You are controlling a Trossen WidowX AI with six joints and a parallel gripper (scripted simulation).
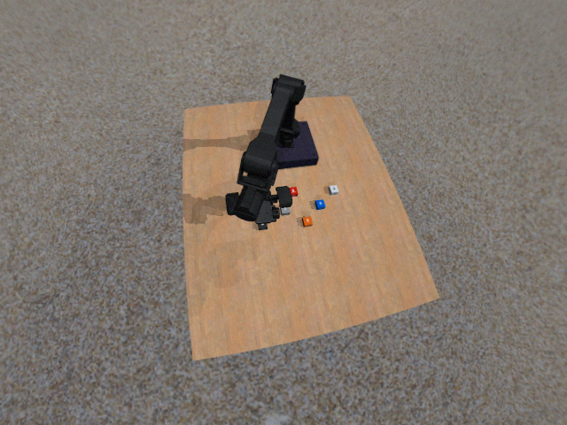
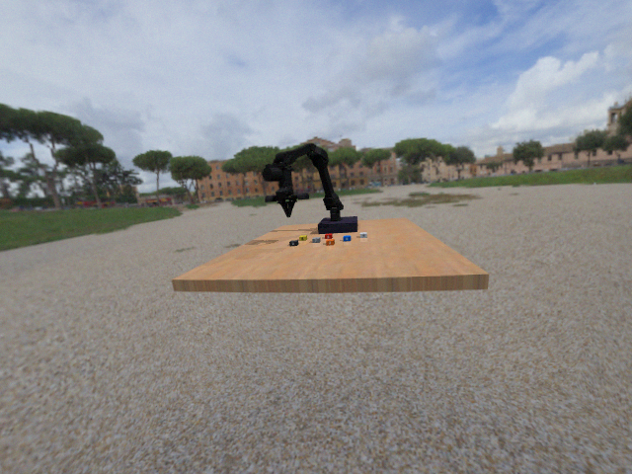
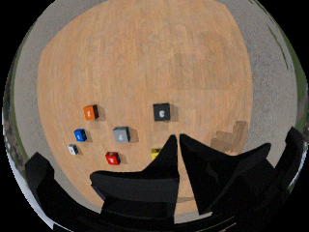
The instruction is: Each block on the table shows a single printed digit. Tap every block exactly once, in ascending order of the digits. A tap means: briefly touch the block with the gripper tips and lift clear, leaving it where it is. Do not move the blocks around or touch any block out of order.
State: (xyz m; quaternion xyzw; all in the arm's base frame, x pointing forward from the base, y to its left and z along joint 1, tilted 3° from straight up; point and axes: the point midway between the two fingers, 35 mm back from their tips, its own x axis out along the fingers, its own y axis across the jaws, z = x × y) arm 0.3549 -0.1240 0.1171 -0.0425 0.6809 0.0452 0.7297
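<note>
Right now my gripper tip is 14 cm past the white block, 30 cm to the right of it and 12 cm above it. Round my gripper tip: grey block (6 cm behind, 10 cm to the left, 12 cm below); then black block (1 cm to the left, 12 cm below); then yellow block (11 cm behind, 1 cm to the left, 12 cm below).
</note>
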